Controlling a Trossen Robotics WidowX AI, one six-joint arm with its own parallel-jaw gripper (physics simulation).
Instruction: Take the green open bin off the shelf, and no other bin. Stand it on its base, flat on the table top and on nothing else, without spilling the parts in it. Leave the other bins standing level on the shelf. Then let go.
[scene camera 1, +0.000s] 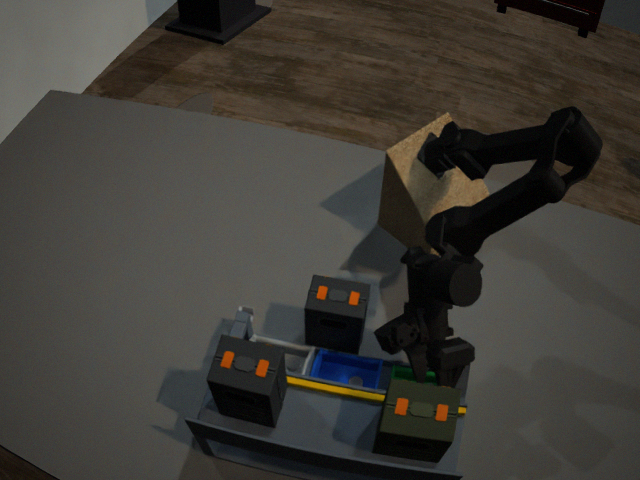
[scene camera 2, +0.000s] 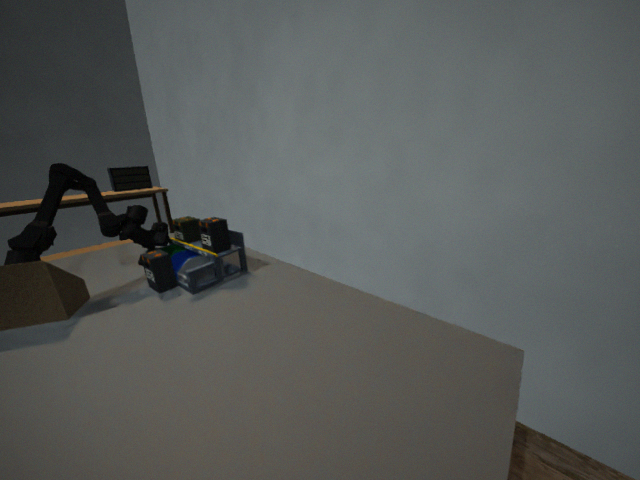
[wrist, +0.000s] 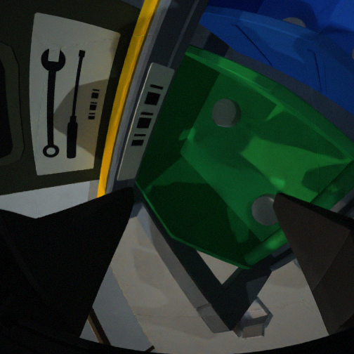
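Where they show: gripper, fingertip midpoint: (scene camera 2: 168, 251); arm's base, origin of the base link: (scene camera 1: 435, 155) (scene camera 2: 19, 272).
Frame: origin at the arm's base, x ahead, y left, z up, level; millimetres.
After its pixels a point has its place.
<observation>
The green bin (scene camera 1: 408, 373) {z -118, x 362, y 136 mm} (scene camera 2: 172, 250) {z -98, x 409, y 225 mm} (wrist: 260, 145) sits at the right end of the shelf (scene camera 1: 330, 454) {z 5, x 583, y 118 mm} (scene camera 2: 245, 258) {z -102, x 644, y -75 mm} in scene camera 1, behind the yellow rail. Two grey round parts (wrist: 226, 112) (wrist: 265, 210) lie in it. The blue bin (scene camera 1: 343, 367) {z -147, x 391, y 33 mm} (scene camera 2: 181, 258) {z -104, x 430, y 106 mm} (wrist: 280, 45) stands beside it, then a grey bin (scene camera 1: 298, 361) {z -137, x 424, y -33 mm}. My gripper (scene camera 1: 434, 381) {z -90, x 390, y 187 mm} (wrist: 205, 197) is open and empty at the green bin. In the wrist view its fingertips lie across the bin's outer end, one near a corner, the other overlapping the wall. Whether they touch it is unclear.
An olive box (scene camera 1: 418, 434) {z 40, x 516, y 205 mm} (scene camera 2: 186, 228) {z 11, x 475, y 139 mm} stands on the shelf's upper part close to my fingers. A dark box (scene camera 1: 242, 382) {z 65, x 573, y -17 mm} (scene camera 2: 214, 234) {z 21, x 541, y -75 mm} stands at its other end. Another dark box (scene camera 1: 336, 320) {z -44, x 373, y 6 mm} (scene camera 2: 159, 271) {z -78, x 345, y -56 mm} stands on the table (scene camera 1: 155, 206) {z -156, x 275, y -482 mm} beside the blue bin. A tan block (scene camera 1: 403, 206) {z -60, x 96, y -14 mm} is near my base.
</observation>
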